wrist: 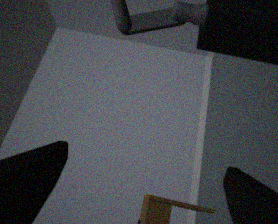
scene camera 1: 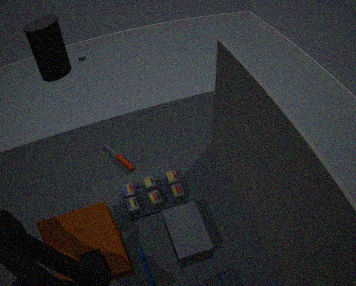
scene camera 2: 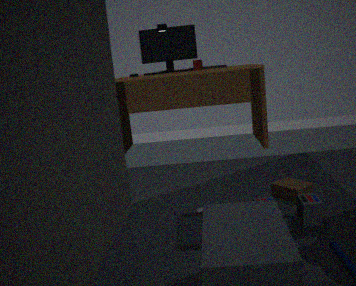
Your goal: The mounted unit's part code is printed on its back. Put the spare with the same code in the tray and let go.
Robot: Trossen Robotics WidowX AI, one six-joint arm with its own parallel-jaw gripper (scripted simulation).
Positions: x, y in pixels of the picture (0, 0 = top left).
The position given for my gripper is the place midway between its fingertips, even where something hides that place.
Labels:
My gripper shows in the wrist view (146, 162); in scene camera 1 it is out of frame, in scene camera 2 it is out of frame. One and the same spot on a tall panel: (scene camera 2: 72, 195) is (scene camera 1: 266, 210).

